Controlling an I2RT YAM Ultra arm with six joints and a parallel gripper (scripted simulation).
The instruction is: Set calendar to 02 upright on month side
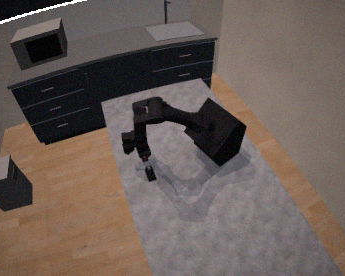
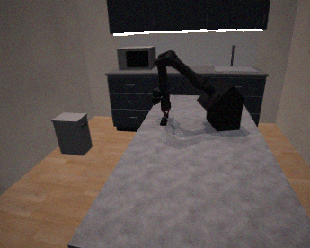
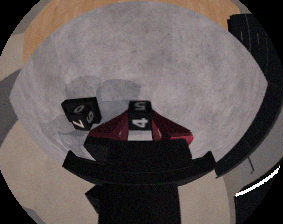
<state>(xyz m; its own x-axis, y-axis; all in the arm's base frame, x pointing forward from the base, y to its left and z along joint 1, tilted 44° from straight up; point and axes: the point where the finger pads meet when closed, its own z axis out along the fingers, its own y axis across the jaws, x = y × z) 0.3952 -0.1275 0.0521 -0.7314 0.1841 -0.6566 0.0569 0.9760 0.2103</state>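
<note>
The dark calendar cube lies right at my hand. Also, from my hand: dark tray 11 cm to the left, 1 cm below, 1 cm ahead.
</note>
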